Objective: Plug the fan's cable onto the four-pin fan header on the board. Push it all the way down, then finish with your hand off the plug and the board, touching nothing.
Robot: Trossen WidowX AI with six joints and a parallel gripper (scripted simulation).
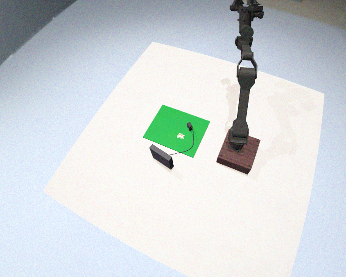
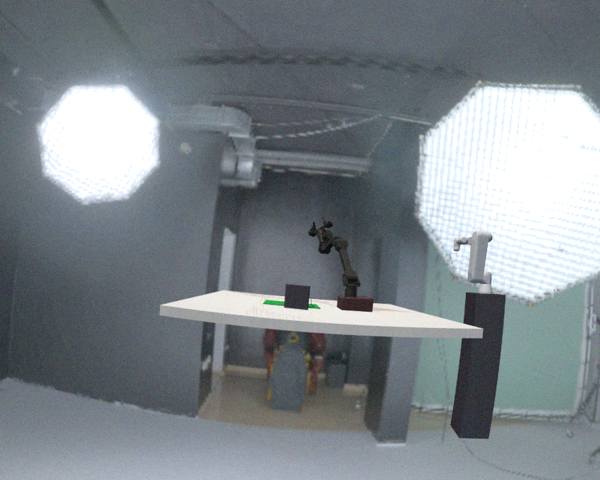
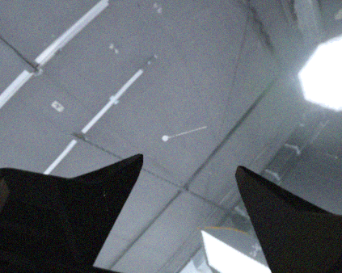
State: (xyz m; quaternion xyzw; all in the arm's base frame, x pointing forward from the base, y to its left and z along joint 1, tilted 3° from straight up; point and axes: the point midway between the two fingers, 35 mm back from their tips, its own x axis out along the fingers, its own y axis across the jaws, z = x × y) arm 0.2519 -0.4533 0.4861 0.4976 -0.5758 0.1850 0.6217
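The grey plug is 1 cm behind my gripper tip, 47 cm to the left of it and 57 cm below it. Round my gripper tip: cream four-pin header: 54 cm to the left, 59 cm below; fan: 1 cm behind, 70 cm to the left, 53 cm below; green board: 5 cm ahead, 52 cm to the left, 60 cm below.
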